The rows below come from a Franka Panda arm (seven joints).
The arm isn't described. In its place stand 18 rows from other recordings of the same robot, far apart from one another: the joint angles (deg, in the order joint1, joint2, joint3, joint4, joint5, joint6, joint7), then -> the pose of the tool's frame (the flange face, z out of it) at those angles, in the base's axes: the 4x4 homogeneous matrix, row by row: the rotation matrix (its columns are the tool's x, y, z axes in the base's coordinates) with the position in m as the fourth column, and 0 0 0 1 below.
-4.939, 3.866, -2.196, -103.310, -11.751, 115.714, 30.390 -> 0.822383, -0.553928, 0.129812, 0.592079; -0.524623, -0.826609, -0.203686, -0.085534; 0.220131, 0.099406, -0.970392, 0.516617; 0, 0, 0, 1
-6.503, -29.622, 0.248, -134.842, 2.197, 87.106, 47.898 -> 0.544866, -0.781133, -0.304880, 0.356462; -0.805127, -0.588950, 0.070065, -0.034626; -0.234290, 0.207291, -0.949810, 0.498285; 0, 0, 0, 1
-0.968, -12.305, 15.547, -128.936, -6.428, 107.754, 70.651 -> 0.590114, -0.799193, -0.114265, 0.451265; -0.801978, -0.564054, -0.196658, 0.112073; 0.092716, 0.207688, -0.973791, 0.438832; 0, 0, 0, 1
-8.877, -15.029, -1.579, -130.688, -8.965, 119.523, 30.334 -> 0.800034, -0.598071, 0.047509, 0.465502; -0.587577, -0.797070, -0.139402, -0.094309; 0.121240, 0.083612, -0.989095, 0.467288; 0, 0, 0, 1
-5.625, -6.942, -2.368, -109.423, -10.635, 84.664, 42.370 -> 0.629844, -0.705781, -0.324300, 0.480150; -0.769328, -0.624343, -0.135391, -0.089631; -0.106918, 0.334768, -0.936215, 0.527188; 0, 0, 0, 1
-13.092, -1.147, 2.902, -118.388, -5.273, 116.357, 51.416 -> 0.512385, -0.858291, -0.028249, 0.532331; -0.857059, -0.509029, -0.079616, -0.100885; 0.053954, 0.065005, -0.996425, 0.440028; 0, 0, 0, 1
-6.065, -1.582, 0.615, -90.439, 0.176, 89.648, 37.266 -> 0.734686, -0.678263, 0.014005, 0.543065; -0.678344, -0.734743, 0.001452, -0.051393; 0.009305, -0.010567, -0.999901, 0.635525; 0, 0, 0, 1
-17.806, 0.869, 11.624, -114.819, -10.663, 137.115, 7.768 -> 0.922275, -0.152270, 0.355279, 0.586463; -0.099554, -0.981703, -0.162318, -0.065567; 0.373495, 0.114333, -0.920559, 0.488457; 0, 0, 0, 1
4.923, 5.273, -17.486, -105.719, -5.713, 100.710, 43.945 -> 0.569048, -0.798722, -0.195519, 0.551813; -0.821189, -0.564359, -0.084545, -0.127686; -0.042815, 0.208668, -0.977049, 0.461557; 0, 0, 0, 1
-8.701, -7.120, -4.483, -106.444, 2.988, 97.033, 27.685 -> 0.751040, -0.659779, -0.025111, 0.505767; -0.657116, -0.750632, 0.068919, -0.115362; -0.064321, -0.035260, -0.997306, 0.565522; 0, 0, 0, 1
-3.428, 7.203, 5.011, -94.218, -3.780, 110.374, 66.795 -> 0.425454, -0.891114, 0.157814, 0.617673; -0.898189, -0.437114, -0.046767, 0.009680; 0.110658, -0.121849, -0.986361, 0.549367; 0, 0, 0, 1
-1.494, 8.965, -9.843, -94.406, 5.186, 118.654, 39.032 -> 0.593662, -0.757370, 0.271949, 0.625920; -0.787173, -0.616732, 0.000808, -0.113622; 0.167108, -0.214551, -0.962311, 0.545173; 0, 0, 0, 1
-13.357, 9.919, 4.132, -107.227, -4.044, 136.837, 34.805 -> 0.694589, -0.640382, 0.327805, 0.625245; -0.651580, -0.753143, -0.090661, -0.104446; 0.304942, -0.150619, -0.940385, 0.457465; 0, 0, 0, 1
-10.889, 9.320, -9.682, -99.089, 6.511, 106.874, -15.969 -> 0.993654, -0.112244, 0.007282, 0.574068; -0.112458, -0.990086, 0.084161, -0.200415; -0.002237, -0.084446, -0.996426, 0.480723; 0, 0, 0, 1
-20.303, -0.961, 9.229, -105.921, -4.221, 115.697, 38.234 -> 0.655063, -0.736203, 0.169995, 0.564508; -0.731068, -0.674402, -0.103545, -0.114295; 0.190875, -0.056449, -0.979990, 0.542222; 0, 0, 0, 1
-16.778, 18.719, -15.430, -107.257, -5.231, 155.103, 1.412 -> 0.792037, -0.488705, 0.365848, 0.573856; -0.366584, -0.859952, -0.355104, -0.339902; 0.488153, 0.147141, -0.860265, 0.403049; 0, 0, 0, 1
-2.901, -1.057, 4.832, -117.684, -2.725, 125.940, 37.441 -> 0.815489, -0.555219, 0.163429, 0.560818; -0.557711, -0.829316, -0.034539, 0.017435; 0.154711, -0.062980, -0.985950, 0.460769; 0, 0, 0, 1
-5.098, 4.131, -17.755, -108.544, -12.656, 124.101, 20.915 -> 0.778081, -0.617678, 0.114293, 0.549639; -0.574623, -0.773386, -0.267734, -0.236845; 0.253767, 0.142643, -0.956690, 0.485961; 0, 0, 0, 1
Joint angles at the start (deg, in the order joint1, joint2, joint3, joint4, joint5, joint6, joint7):
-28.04, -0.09, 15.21, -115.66, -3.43, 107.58, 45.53
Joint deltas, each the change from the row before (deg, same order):
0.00, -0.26, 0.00, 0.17, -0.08, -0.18, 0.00
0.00, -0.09, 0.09, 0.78, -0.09, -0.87, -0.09
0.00, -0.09, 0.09, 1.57, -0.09, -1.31, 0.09
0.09, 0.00, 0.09, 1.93, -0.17, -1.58, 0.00
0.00, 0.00, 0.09, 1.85, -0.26, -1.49, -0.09
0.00, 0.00, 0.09, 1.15, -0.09, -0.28, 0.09
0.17, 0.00, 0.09, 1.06, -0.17, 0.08, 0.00
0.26, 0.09, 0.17, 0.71, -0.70, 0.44, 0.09
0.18, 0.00, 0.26, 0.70, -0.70, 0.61, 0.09
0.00, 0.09, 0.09, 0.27, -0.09, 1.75, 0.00
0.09, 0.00, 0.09, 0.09, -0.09, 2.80, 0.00
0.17, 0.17, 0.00, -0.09, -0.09, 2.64, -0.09
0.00, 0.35, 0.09, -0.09, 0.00, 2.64, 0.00
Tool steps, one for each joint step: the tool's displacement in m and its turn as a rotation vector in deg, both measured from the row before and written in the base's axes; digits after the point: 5 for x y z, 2 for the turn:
-0.00022, 0.00005, 0.00348, -0.20, -0.20, 0.02
0.00095, 0.00047, 0.00593, -0.11, 0.03, 0.17
0.00255, 0.00007, 0.01171, -0.23, -0.31, -0.04
0.00314, 0.00062, 0.01352, -0.27, -0.30, 0.15
0.00244, -0.00022, 0.01307, -0.34, -0.29, 0.17
0.00271, 0.00013, 0.00900, -0.29, -0.83, 0.01
0.00336, 0.00160, 0.00880, -0.40, -1.08, 0.32
0.00354, 0.00243, 0.00570, -0.85, -0.91, 0.57
0.00353, 0.00271, 0.00676, -0.91, -1.16, 0.60
0.00435, 0.00019, 0.00401, -0.39, -1.88, 0.29
0.00569, 0.00117, 0.00513, -0.56, -2.82, 0.49
0.00532, 0.00100, 0.00196, -0.42, -2.33, 0.55
0.00556, 0.00012, 0.00037, -0.24, -2.19, 0.36

